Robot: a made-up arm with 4 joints.
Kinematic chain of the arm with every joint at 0, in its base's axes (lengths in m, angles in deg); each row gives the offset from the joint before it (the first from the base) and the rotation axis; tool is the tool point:
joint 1: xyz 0 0 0.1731 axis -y
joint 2: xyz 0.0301 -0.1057 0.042 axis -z
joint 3: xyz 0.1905 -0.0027 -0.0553 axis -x
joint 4: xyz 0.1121 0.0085 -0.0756 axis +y
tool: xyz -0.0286 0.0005 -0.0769
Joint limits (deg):
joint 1: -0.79..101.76
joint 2: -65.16..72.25
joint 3: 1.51..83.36
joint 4: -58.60..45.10
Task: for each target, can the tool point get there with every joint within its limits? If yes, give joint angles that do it. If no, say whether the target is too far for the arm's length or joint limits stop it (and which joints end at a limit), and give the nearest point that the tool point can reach.
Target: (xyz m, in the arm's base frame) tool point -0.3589 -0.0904 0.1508
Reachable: no: joint limits stop it (at a limit: joint 1, joint 2, joint 3) | nearest point -0.0148 -0.3656 0.1371 | short by 0.441 m
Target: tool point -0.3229 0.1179 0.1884
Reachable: no: joint limits stop it (at a limit: joint 1, joint 2, joint 3, joint 4) | nearest point -0.0119 0.0547 0.4016 | short by 0.382 m
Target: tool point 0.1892 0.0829 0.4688
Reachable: yes | joints 76.91 -50.34 49.62 -45.29
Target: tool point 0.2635 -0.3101 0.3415
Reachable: yes | joints 64.53 32.85 18.48 -24.51
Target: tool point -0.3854 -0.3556 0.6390
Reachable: no: too far | nearest point -0.0380 -0.2745 0.5441 | short by 0.369 m
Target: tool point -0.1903 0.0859 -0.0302
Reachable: no: joint limits stop it (at a limit: joint 1, joint 2, joint 3) | nearest point 0.1216 0.1037 0.0458 | short by 0.321 m
